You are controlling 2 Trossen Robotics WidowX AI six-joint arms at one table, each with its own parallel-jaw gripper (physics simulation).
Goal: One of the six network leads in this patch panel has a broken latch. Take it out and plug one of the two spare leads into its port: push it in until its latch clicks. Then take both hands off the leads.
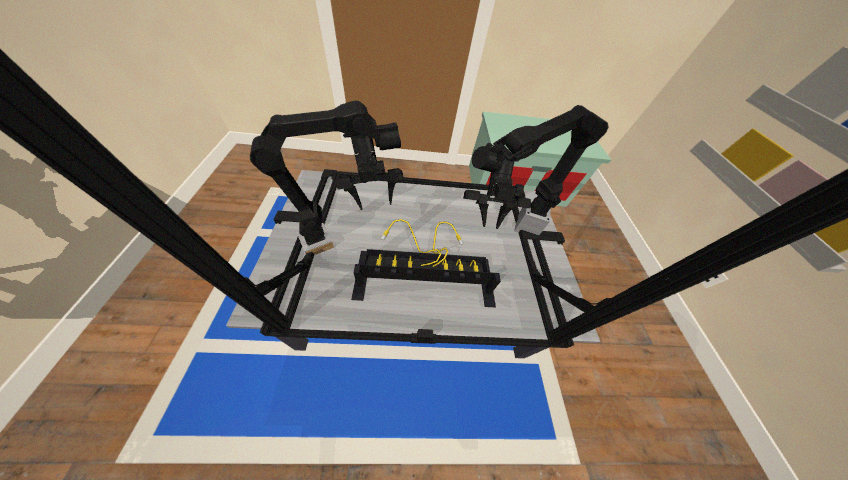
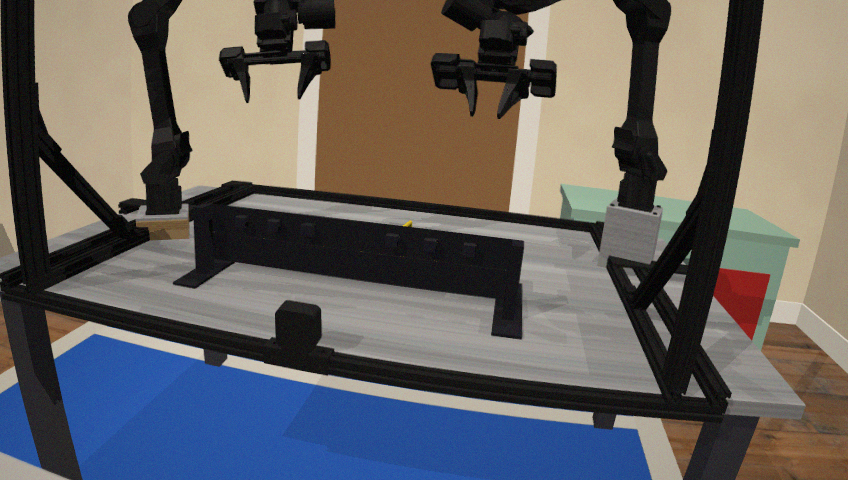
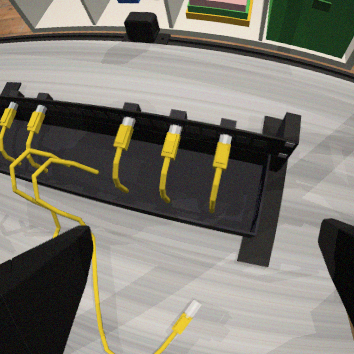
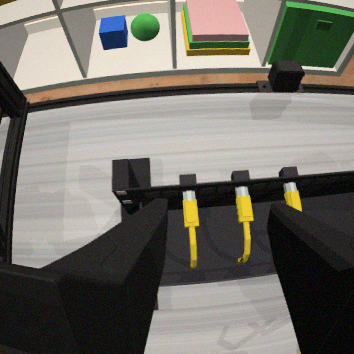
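Where they show: left gripper, fingertip midpoint: [image 1: 376,207] [image 2: 272,100] [image 3: 209,236]; right gripper, fingertip midpoint: [image 1: 490,227] [image 2: 484,115] [image 4: 219,212]; left arm's base, origin of the base link: [image 1: 314,236] [image 2: 163,210]; right arm's base, origin of the base link: [image 1: 538,209] [image 2: 636,206].
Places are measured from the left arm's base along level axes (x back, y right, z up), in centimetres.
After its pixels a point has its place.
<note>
The black patch panel [image 1: 425,275] @[x -27.7, y 34.9, z 1.6 cm] [image 2: 351,252] @[x -28.4, y 35.5, z 1.7 cm] [image 3: 240,212] stands on the table. Six yellow leads sit in its ports, three on each side of a middle gap; the outermost are the left-end lead [image 1: 379,261] @[x -15.5, y 24.3, z 5.1 cm] [image 3: 221,154] @[x -15.2, y 24.1, z 5.1 cm] and the right-end lead [image 1: 474,267] @[x -43.5, y 41.7, z 4.6 cm] [image 4: 190,213] @[x -43.8, y 42.3, z 5.1 cm]. I cannot tell which latch is broken. One spare lead [image 1: 399,221] @[x -34.0, y 4.6, z -4.0 cm] [image 3: 180,325] @[x -25.7, y 8.1, z -3.1 cm] curves behind the panel at the left, the other spare lead [image 1: 446,223] @[x -52.1, y 15.6, z -4.1 cm] at the right. My left gripper [image 1: 376,205] @[x -19.2, y 16.1, z 22.0 cm] [image 2: 273,99] @[x -19.2, y 16.1, z 22.0 cm] is open above the table's back left. My right gripper [image 1: 491,226] @[x -45.9, y 38.8, z 22.2 cm] [image 2: 486,115] @[x -45.9, y 38.8, z 22.2 cm] [image 4: 219,212] @[x -45.9, y 38.8, z 22.2 cm] is partly open and empty, back right.
A black frame [image 1: 487,340] @[x -35.2, y 62.5, z -4.9 cm] [image 2: 464,383] @[x -33.5, y 62.6, z -4.7 cm] surrounds the table [image 1: 333,315] @[x 4.4, y 30.4, z -4.4 cm]. A small black block [image 1: 424,335] @[x -16.9, y 51.7, z 1.0 cm] [image 2: 298,325] @[x -17.4, y 52.7, z -0.6 cm] stands at its front middle. The spare leads' cables cross behind the panel's middle. A green cabinet [image 1: 541,136] stands behind the right arm.
</note>
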